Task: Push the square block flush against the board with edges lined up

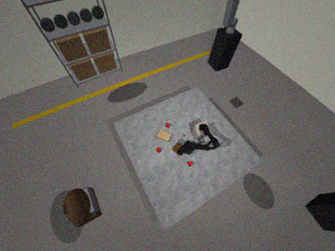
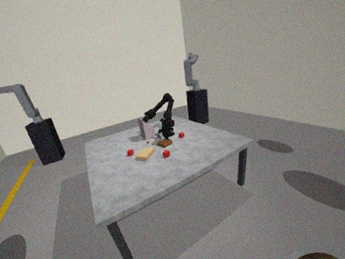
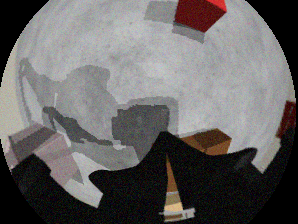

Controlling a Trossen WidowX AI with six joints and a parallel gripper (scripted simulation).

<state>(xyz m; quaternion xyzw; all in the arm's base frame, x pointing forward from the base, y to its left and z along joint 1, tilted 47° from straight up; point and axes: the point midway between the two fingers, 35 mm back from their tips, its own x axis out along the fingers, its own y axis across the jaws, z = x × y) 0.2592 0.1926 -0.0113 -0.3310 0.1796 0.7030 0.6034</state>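
My gripper tip is now 5 cm to the left of the square block, 5 cm short of it and 1 cm below it. The rest, counted from my gripper tip: tan board (27 cm to the right, 13 cm ahead, 1 cm above).
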